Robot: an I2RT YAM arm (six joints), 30 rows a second.
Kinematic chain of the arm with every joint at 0, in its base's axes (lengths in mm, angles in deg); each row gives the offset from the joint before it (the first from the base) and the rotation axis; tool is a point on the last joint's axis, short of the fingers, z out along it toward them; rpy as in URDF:
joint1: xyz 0 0 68 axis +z
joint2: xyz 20 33.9 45.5 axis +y
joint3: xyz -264 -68.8 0 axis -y
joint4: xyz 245 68.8 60 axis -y
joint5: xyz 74 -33.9 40.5 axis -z
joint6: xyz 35.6 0 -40.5 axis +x
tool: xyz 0 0 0 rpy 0 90 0
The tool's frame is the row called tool.
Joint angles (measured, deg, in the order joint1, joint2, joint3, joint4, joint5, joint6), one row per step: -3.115, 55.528, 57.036, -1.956, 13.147, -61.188; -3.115, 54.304, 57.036, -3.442, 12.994, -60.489; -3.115, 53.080, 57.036, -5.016, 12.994, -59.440; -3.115, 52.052, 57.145, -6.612, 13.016, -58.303; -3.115, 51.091, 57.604, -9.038, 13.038, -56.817; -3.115, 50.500, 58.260, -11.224, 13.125, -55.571
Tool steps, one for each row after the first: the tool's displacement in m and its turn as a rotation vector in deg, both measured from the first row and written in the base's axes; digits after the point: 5 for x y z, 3 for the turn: -0.00606, 0.00042, 0.00144, 0.687, 0.067, 0.146; -0.01219, 0.00076, 0.00259, 1.714, 0.124, 0.131; -0.01754, 0.00103, 0.00359, 2.831, 0.264, 0.083; -0.02316, 0.00133, 0.00483, 4.311, 0.853, -0.002; -0.02733, 0.00150, 0.00645, 5.554, 1.437, -0.165
